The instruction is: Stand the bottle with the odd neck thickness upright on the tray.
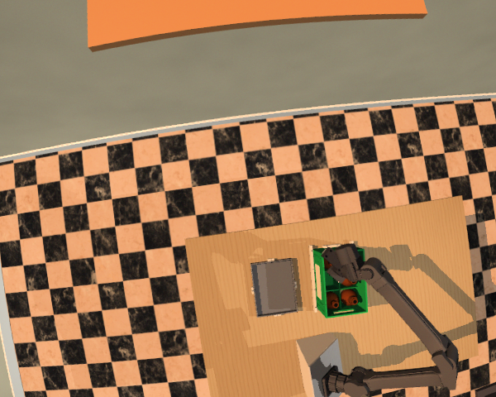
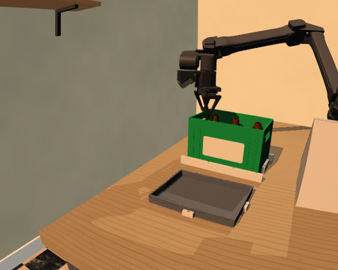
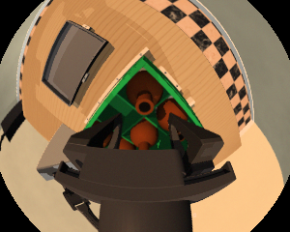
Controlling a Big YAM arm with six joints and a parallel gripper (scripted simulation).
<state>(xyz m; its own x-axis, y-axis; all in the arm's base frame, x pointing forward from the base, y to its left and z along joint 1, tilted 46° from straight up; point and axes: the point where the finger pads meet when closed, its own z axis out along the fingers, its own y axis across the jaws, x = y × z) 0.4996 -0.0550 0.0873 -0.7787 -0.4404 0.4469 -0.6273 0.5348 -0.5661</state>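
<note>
Right now my hand is 9 cm past the green crate, 3 cm to the left of it and 11 cm above it. Also, from my hand: dark grey tray: 9 cm behind, 25 cm to the left, 18 cm below.
</note>
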